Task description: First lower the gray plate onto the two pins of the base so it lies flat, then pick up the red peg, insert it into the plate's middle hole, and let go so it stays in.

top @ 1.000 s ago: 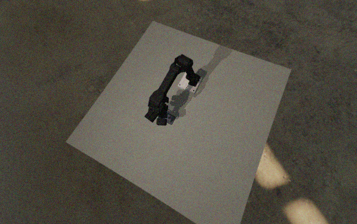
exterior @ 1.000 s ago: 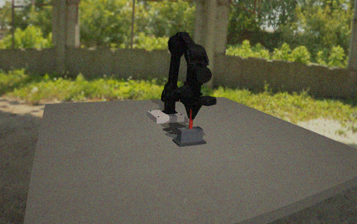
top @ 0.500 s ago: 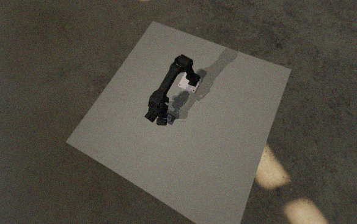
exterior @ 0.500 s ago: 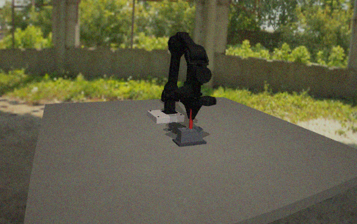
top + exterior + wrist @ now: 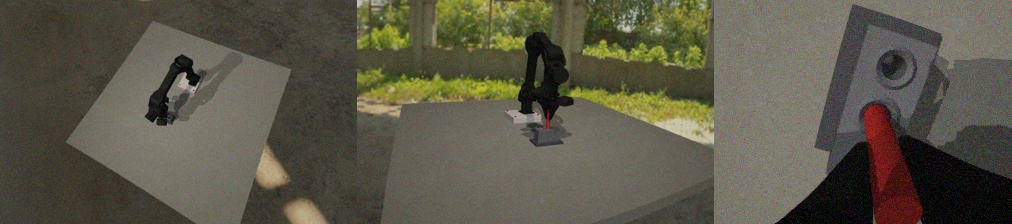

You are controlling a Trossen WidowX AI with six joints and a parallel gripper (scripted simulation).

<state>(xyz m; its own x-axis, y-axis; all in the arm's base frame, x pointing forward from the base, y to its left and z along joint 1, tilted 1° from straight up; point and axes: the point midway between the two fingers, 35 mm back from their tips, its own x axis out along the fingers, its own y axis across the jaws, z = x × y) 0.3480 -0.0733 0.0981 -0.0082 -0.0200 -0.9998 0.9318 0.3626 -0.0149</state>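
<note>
Right now my gripper tip is right at the red peg. From my gripper tip the other things lie so: gray plate: 5 cm below.
</note>
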